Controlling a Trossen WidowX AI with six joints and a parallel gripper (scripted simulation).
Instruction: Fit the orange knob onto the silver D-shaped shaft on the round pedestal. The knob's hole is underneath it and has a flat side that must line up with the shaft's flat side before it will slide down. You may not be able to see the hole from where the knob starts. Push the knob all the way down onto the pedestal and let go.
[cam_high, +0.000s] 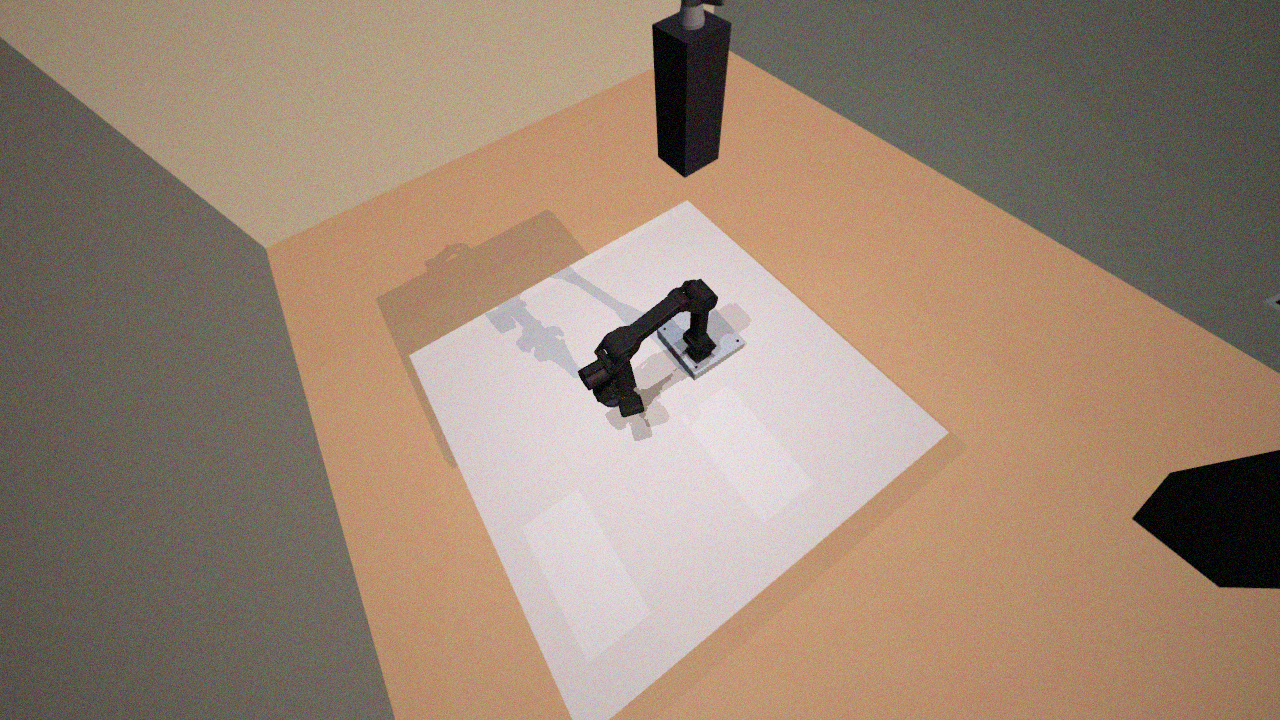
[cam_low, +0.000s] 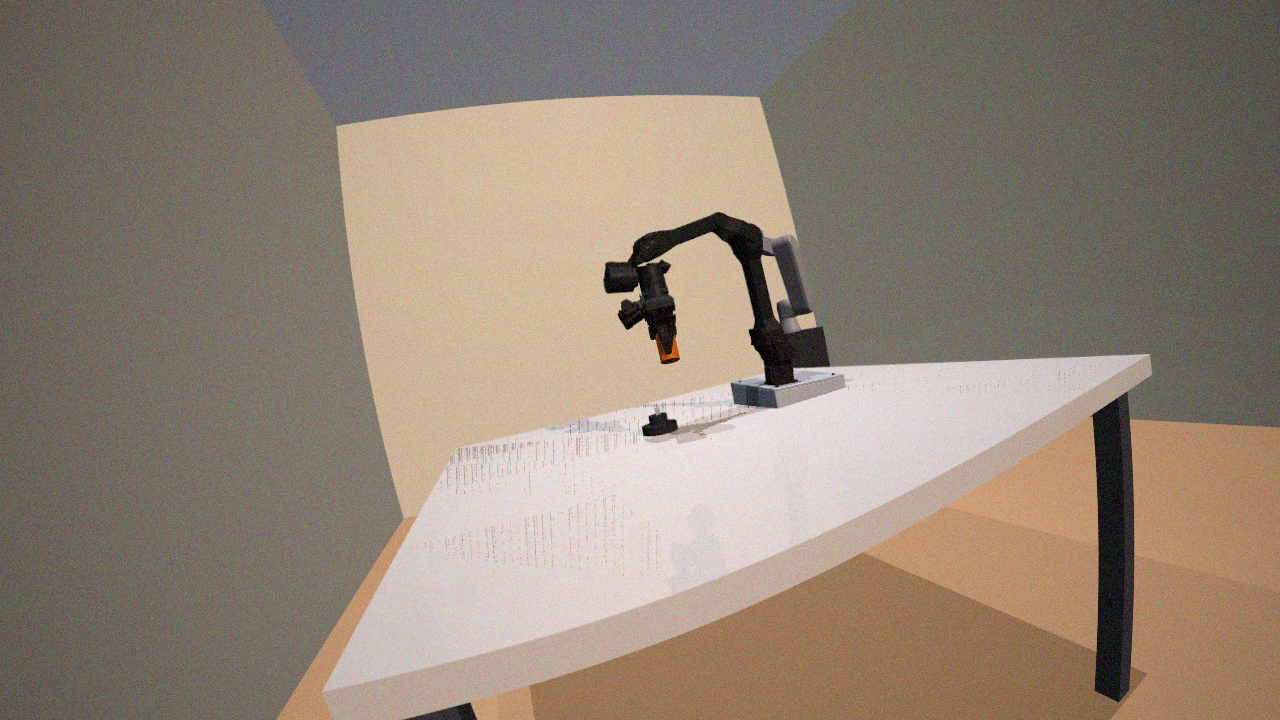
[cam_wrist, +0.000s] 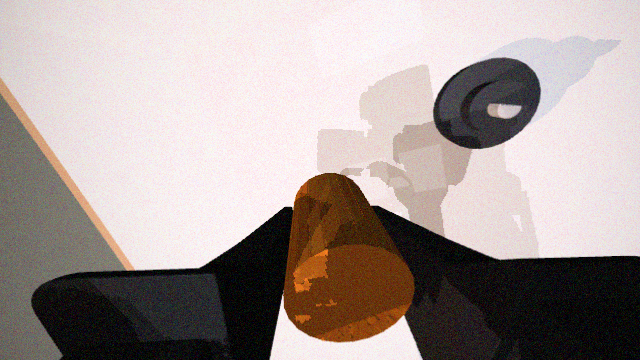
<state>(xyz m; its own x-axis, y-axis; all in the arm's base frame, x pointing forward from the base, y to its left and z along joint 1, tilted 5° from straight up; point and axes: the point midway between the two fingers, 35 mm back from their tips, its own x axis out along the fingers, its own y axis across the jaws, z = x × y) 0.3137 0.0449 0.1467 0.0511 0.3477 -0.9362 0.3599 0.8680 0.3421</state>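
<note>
My gripper tip is now 10 mm to the left of the orange knob and 30 mm below it. Round my gripper tip: dark round pedestal (130 mm to the right, 140 mm below).
</note>
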